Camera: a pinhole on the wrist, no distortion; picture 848 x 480 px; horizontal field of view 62.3 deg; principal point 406.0 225.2 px. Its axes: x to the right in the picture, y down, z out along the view. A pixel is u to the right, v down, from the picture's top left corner.
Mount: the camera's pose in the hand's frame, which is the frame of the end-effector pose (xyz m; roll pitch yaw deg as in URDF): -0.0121 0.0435 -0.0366 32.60 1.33 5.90
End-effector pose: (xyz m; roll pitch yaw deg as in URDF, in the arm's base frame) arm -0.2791 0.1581 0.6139 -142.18 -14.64 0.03
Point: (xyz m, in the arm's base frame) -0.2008 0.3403 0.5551
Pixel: 552.2 195.9
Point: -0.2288 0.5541 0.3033
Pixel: 344.4 420.1
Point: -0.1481 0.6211 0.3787
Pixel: 455.8 307.6
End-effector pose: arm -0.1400 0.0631 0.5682 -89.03 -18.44 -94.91
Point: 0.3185 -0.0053 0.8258
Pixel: 504.2 267.4
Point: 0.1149 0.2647 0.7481
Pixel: 73.4 83.1
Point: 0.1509 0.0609 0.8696
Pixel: 472.2 64.3
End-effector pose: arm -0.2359 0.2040 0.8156 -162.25 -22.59 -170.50
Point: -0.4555 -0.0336 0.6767
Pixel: 732.3 258.0
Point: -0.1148 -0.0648 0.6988
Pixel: outside the picture
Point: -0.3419 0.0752 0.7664
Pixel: 722.0 148.9
